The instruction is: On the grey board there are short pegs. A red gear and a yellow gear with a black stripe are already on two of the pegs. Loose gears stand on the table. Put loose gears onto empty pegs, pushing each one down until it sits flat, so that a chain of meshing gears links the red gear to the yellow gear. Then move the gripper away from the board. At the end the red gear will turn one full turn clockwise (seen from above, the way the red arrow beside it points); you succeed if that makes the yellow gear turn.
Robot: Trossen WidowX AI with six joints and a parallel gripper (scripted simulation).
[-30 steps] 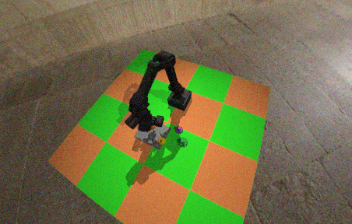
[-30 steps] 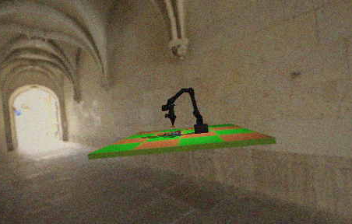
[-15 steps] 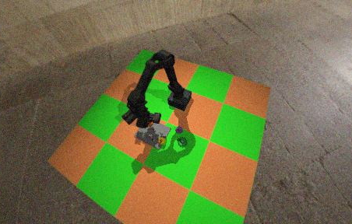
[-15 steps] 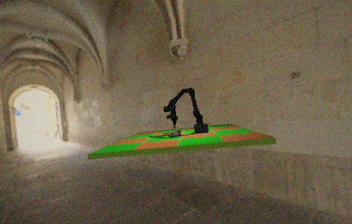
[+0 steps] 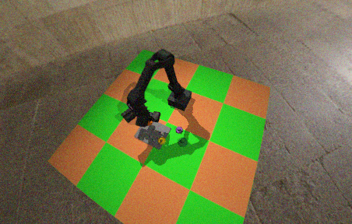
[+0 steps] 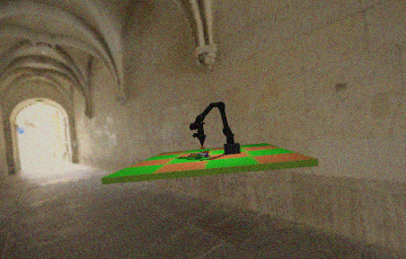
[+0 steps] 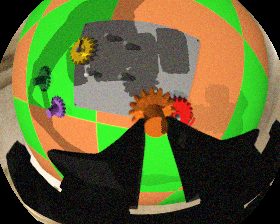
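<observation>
My gripper tip is now 10 mm above the orange gear. The rest, counted from my gripper tip: purple gear (60 mm behind, 200 mm to the left, 70 mm below); then red gear (20 mm behind, 50 mm to the right, 70 mm below); then dark green gear (260 mm to the left, 70 mm below).
</observation>
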